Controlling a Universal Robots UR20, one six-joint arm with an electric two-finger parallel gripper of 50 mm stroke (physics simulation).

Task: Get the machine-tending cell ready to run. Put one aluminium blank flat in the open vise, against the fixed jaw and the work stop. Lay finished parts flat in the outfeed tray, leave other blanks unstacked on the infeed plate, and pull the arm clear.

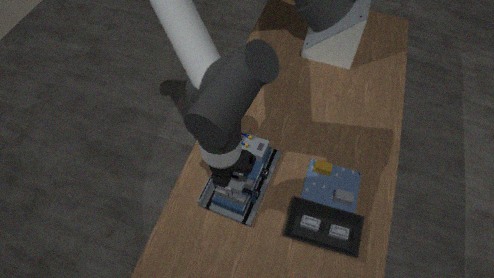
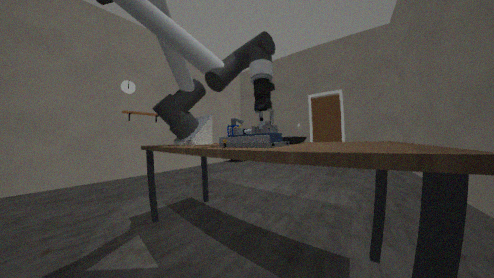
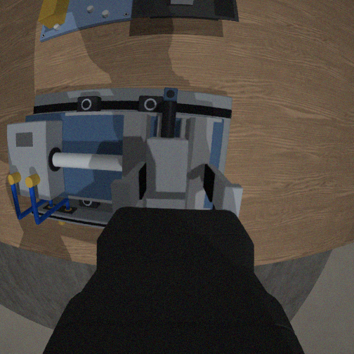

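Pixels of known places: gripper, fingertip midpoint: [image 1: 232, 187] [image 2: 266, 124]; arm's base, link origin: [image 1: 332, 12] [image 2: 188, 130].
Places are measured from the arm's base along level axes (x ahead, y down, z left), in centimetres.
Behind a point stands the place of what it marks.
Note:
An aluminium blank [image 1: 240, 184] {x 93.2, y 2.3, z -6.5 cm} [image 3: 167, 162] lies flat in the vise [image 1: 273, 156] {x 74.5, y 11.9, z -1.5 cm} [image 2: 250, 141] {x 92.5, y 11.2, z -18.5 cm} [image 3: 92, 131], between the moving jaw and the fixed jaw [image 3: 198, 150]. Its far end is by the black work stop [image 3: 169, 120]; whether it touches stop or fixed jaw is unclear. My gripper [image 2: 266, 120] {x 94.4, y 3.7, z -8.7 cm} [image 3: 175, 174] is open, its fingers apart on either side of the blank's near part. Two finished parts [image 1: 310, 222] {x 93.6, y 10.6, z 18.0 cm} [image 1: 339, 231] {x 93.1, y 10.6, z 27.7 cm} lie flat, side by side, in the outfeed tray [image 1: 324, 227] {x 92.8, y 12.7, z 23.0 cm} [image 3: 220, 11]. A grey blank [image 1: 344, 195] {x 80.9, y 9.5, z 26.0 cm} lies unstacked on the blue infeed plate [image 1: 330, 183] {x 76.5, y 13.0, z 20.7 cm} [image 3: 75, 19].
A yellow block [image 1: 323, 167] {x 73.4, y 9.5, z 16.5 cm} [image 3: 54, 12] sits at a corner of the infeed plate. The vise's grey end block [image 3: 35, 160] carries yellow fittings and blue hoses. The arm reaches over the vise from its base [image 1: 332, 47] {x 19.0, y 3.8, z 5.1 cm} on the wooden table [image 1: 290, 100] {x 45.8, y 13.9, z -4.1 cm} [image 2: 350, 150] {x 128.3, y 13.9, z -22.3 cm}.

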